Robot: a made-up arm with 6 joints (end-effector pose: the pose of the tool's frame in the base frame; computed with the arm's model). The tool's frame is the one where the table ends. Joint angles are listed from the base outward.
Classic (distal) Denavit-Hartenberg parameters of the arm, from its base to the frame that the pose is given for. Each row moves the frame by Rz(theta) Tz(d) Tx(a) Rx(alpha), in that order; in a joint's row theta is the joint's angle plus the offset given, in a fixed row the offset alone. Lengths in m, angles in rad.
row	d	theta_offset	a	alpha
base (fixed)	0	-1.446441	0.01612	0
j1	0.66	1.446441	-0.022	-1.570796
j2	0	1.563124	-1.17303	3.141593
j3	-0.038	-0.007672	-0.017	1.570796
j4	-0.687	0	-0.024	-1.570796
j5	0.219	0	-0.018	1.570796
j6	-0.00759	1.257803	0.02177	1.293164
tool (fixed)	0.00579	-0.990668	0	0
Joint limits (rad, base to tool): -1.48..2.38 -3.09..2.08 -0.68..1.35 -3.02..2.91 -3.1..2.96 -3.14..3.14
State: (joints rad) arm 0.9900 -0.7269 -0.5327 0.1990 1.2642 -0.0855
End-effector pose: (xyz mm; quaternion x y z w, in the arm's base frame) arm 74.4 -248.5 1755.1 -0.7701 -0.3519 -0.3489 0.4016
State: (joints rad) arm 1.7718 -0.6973 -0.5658 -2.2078 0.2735 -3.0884
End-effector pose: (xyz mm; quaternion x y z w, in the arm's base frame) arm -93.3 -117.2 1469.6 0.8444 0.4015 0.2122 0.2842
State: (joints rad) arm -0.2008 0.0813 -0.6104 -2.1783 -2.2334 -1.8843
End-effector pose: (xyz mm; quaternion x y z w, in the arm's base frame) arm 511.6 22.3 1270.2 0.6260 -0.1691 0.7304 0.2145
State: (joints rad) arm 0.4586 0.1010 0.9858 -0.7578 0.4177 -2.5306
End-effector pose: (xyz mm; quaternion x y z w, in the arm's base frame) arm 589.7 125.2 2302.9 0.2027 -0.6863 0.3177 0.6222
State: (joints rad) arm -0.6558 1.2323 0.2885 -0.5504 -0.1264 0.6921
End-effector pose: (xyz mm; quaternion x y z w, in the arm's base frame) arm 1020.3 -1040.0 452.6 -0.6369 0.4542 0.6126 0.1132
